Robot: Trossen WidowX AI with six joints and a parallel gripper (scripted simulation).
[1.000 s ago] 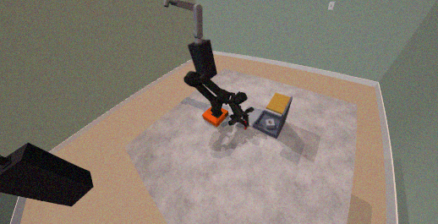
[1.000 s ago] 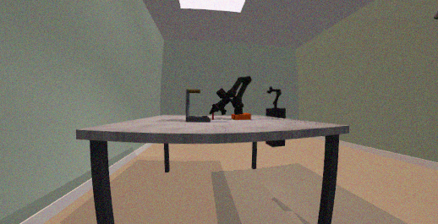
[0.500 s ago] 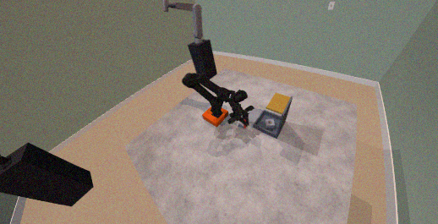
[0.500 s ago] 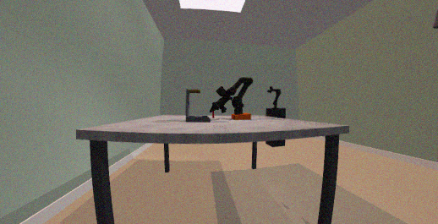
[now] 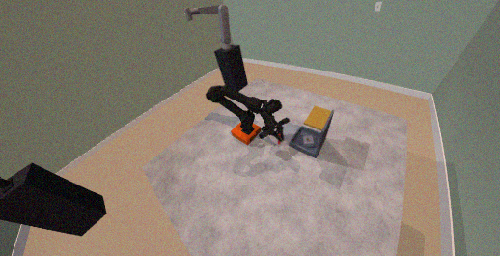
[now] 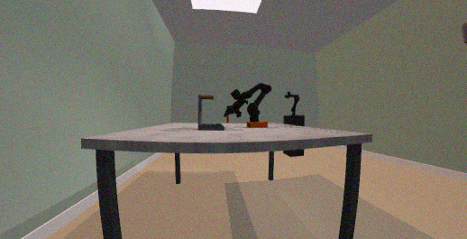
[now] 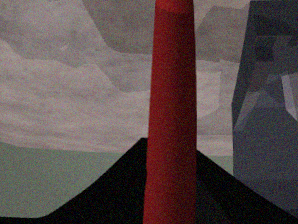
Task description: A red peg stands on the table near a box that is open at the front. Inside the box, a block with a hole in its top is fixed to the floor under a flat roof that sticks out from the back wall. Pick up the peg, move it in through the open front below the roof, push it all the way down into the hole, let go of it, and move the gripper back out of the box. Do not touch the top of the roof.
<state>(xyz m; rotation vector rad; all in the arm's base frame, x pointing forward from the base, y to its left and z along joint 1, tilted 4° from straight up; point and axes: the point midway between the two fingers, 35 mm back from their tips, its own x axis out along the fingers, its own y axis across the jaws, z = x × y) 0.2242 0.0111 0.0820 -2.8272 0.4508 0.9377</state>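
My gripper tip is now 14 cm below the yellow roof, 13 cm short of it and 12 cm to the right of it. Round my gripper tip: red peg (3 cm behind, 1 cm to the left, 1 cm below).
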